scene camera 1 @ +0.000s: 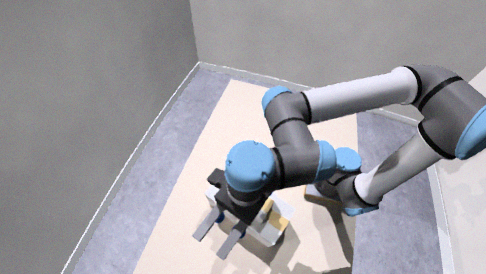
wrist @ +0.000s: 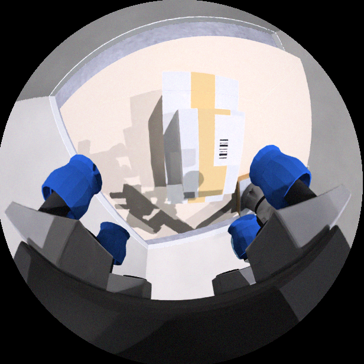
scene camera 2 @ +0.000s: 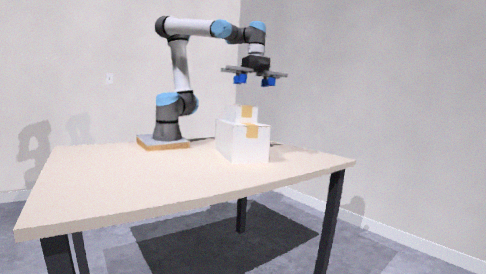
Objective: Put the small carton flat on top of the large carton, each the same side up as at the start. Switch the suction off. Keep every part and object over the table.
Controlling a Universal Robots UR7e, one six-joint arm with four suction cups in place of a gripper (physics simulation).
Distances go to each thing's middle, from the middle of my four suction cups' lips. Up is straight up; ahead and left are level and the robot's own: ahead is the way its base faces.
Labels:
My suction cup is now 150 mm above the small carton (wrist: 210, 140), 60 mm to the left of it and 10 mm past it. Round my suction cup: large carton (scene camera 1: 280, 213) 260 mm below, 60 mm to the right, 10 mm behind.

